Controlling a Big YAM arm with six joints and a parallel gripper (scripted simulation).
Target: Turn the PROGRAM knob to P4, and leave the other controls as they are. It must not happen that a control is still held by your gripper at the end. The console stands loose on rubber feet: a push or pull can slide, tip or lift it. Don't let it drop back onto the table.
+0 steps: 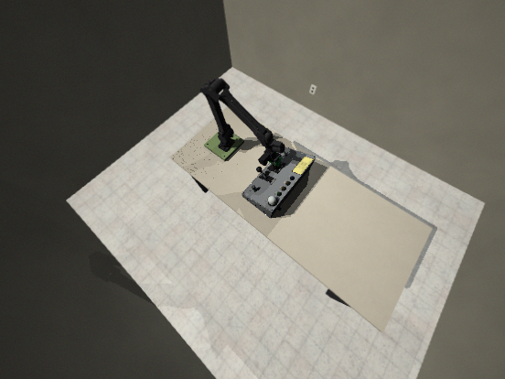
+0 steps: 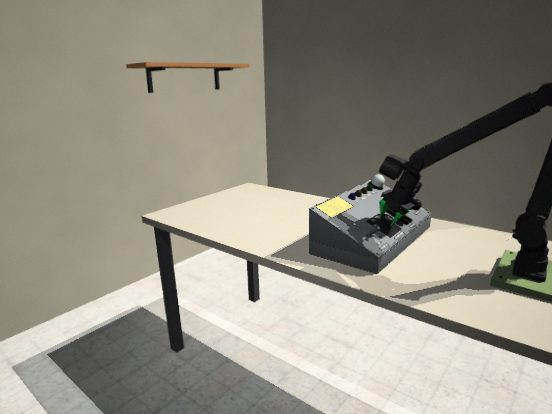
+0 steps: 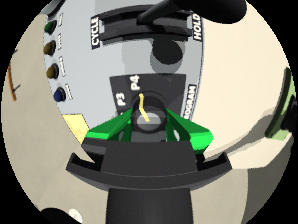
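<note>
My hand is 60 mm to the left of the grey console, 30 mm short of it and 20 mm above it. Also, from my hand: toggle 120 mm to the left, 10 mm ahead; black lever 120 mm to the right, 30 mm behind, 10 mm above.
</note>
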